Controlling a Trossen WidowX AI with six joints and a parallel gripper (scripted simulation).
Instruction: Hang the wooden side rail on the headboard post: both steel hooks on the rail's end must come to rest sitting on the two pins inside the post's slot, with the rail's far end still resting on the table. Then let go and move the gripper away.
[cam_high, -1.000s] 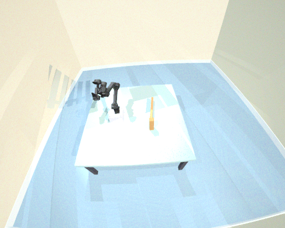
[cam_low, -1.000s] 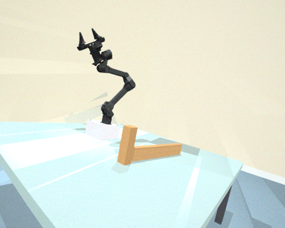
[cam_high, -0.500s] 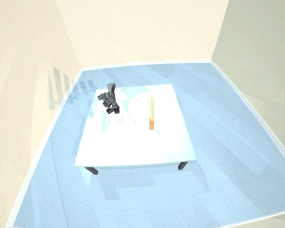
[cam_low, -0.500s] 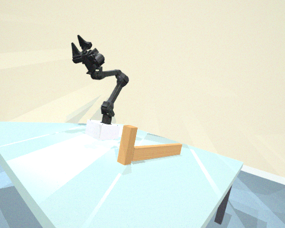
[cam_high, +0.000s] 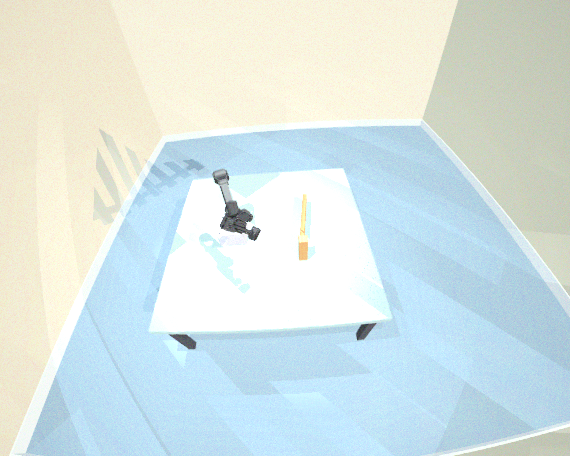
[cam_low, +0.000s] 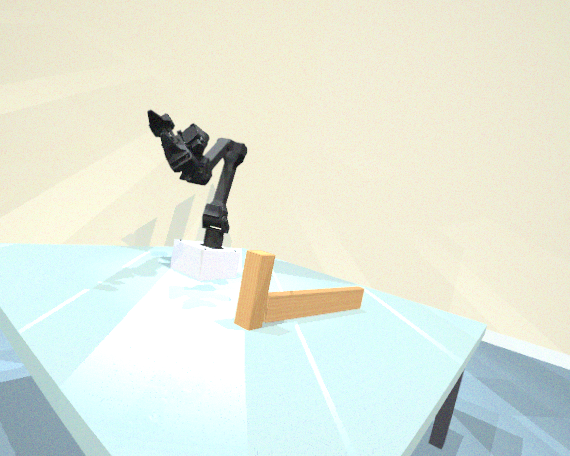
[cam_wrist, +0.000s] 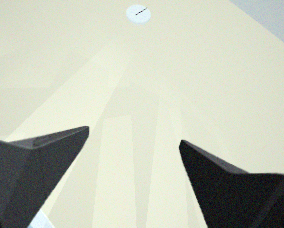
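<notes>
Now: the wooden headboard post 280 mm ahead of my gripper tip, 140 mm to the left of it and 360 mm below it.
</notes>
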